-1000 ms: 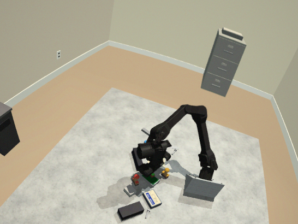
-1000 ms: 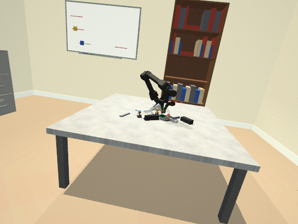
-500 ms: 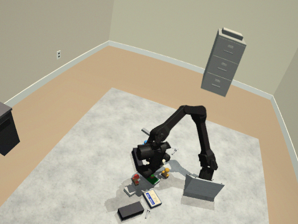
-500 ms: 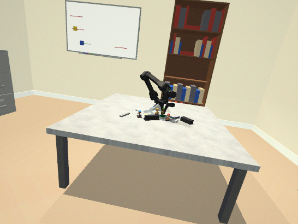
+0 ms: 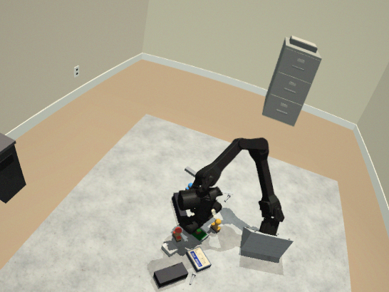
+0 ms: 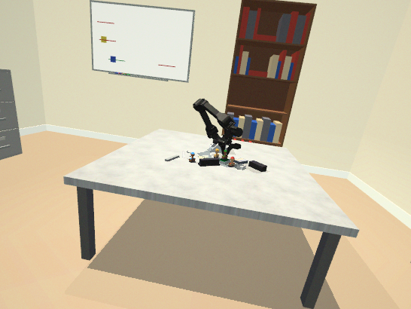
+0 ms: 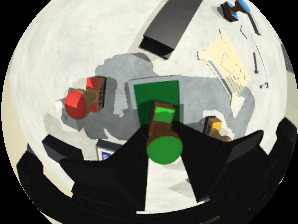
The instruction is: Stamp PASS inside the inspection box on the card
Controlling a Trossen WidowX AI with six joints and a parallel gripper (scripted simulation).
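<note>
The green ink pad lies 40 mm below my gripper tip. From my gripper tip the other things lie so: green-knob stamp right at my gripper tip; then yellow-knob stamp 80 mm behind, 50 mm to the right, 20 mm below; then red-knob stamp 70 mm ahead, 50 mm to the left, 20 mm below.
</note>
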